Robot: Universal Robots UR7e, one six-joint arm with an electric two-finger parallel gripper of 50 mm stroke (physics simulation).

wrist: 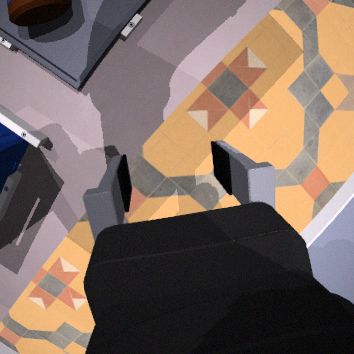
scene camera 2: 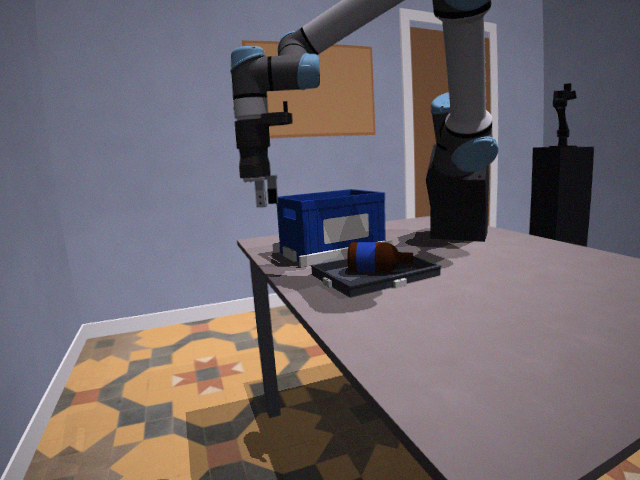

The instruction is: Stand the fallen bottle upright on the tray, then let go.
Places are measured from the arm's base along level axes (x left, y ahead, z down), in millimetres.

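Pixels of known places: gripper, fingertip midpoint: [wrist: 170, 164] [scene camera 2: 267, 205].
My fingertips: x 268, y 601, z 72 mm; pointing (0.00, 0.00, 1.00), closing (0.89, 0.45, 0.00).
Ahead of a thing's pixels: the offset from my fingertips to its top centre. "pt": to the spot under its first point.
A brown bottle {dx -3, dy -262, dz +109 mm} [scene camera 2: 385, 257] [wrist: 42, 11] with a blue label lies on its side on the dark grey tray {dx +3, dy -244, dz +162 mm} [scene camera 2: 356, 289] [wrist: 75, 60]. In the scene view its neck points right; in the wrist view part of it shows at the top left corner. My gripper [scene camera 2: 266, 198] [wrist: 170, 164] is open with nothing between its fingers. It hangs pointing down, well above table height, left of the blue crate in the scene view and away from the bottle. In the wrist view the floor beyond the table's edge shows between and behind the fingers.
A blue crate {dx -271, dy -184, dz +13 mm} [scene camera 2: 292, 232] [wrist: 7, 150] stands behind the tray, with a light rail {pt dx -144, dy -139, dz +169 mm} [scene camera 2: 323, 256] [wrist: 22, 131] between them. Small light brackets [scene camera 2: 400, 282] [wrist: 131, 26] sit at the tray's sides. The table's edge [scene camera 2: 320, 338] runs close to the tray. The arm's black base stands behind at the right.
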